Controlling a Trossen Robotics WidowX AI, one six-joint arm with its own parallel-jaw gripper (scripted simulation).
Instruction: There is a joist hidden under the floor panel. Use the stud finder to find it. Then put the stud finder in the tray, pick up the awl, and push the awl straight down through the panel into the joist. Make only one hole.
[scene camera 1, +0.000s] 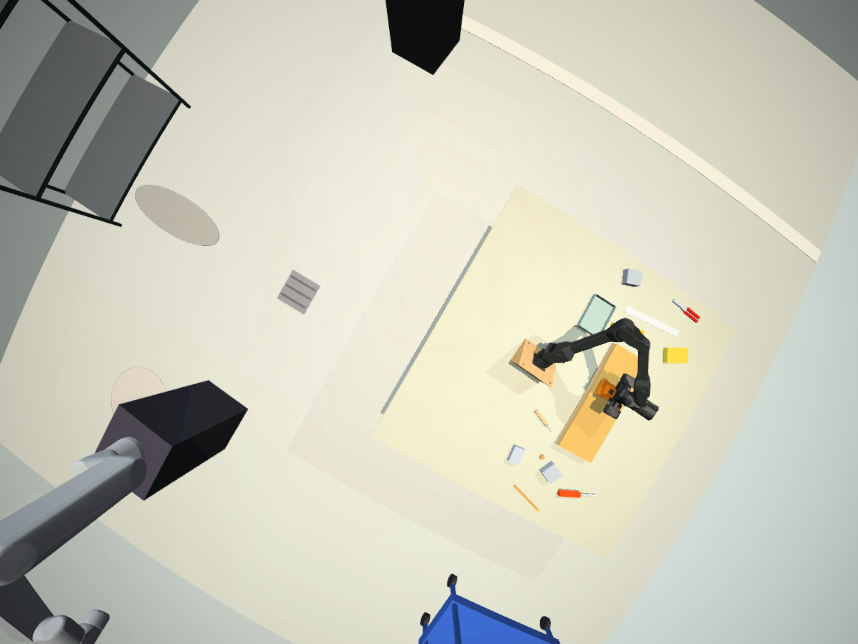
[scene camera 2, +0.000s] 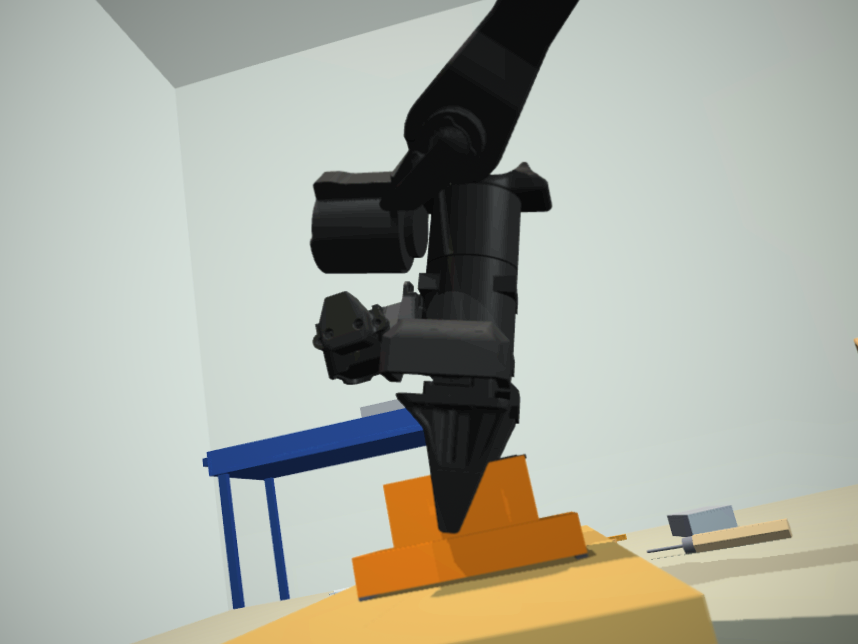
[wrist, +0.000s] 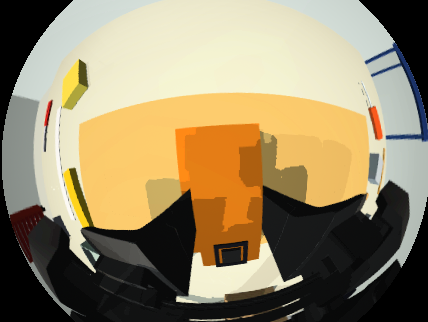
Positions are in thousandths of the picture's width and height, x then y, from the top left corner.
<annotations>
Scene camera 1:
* tray: 696, 490
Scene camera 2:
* gripper: 529, 825
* stud finder: 586, 824
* awl: 903, 824
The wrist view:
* gripper: 522, 585
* stud finder: 518, 511
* yellow block: 174, 259
</annotations>
